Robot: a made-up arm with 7 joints.
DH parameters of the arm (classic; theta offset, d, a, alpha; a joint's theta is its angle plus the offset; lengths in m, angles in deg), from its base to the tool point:
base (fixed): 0 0 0 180
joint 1: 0 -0.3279 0 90
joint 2: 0 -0.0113 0 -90
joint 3: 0 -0.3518 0 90
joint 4: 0 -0.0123 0 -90
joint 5: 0 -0.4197 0 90
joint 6: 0 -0.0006 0 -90
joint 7: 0 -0.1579 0 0
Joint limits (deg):
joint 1: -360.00..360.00
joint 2: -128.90..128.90
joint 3: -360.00..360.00
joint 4: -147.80..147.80
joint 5: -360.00..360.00
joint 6: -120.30..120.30
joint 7: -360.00..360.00
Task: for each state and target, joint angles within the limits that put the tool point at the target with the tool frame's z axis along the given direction. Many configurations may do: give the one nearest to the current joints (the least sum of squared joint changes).
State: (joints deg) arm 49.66 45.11 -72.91 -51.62 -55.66 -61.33 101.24
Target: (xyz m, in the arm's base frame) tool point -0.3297 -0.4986 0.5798 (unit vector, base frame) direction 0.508 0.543 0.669
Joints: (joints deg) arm 60.79 42.81 -78.81 -80.10 -60.00 -59.48 101.24
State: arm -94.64 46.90 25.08 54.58 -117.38 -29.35 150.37
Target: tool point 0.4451 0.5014 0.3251 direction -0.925 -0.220 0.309
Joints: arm -89.45 43.33 40.76 89.40 -99.68 -27.30 150.37
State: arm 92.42 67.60 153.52 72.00 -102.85 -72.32 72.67
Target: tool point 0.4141 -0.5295 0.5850 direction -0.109 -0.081 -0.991
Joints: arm 33.27 106.63 139.03 57.94 -126.79 -65.27 72.67
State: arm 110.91 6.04 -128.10 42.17 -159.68 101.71 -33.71
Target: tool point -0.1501 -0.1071 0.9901 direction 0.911 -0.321 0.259
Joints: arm 129.78 31.12 -159.71 41.33 -125.47 120.30 -33.71
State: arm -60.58 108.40 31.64 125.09 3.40 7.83 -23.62
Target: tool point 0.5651 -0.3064 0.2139 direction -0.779 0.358 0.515
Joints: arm -22.20 68.39 67.52 99.80 39.20 -39.55 -23.62
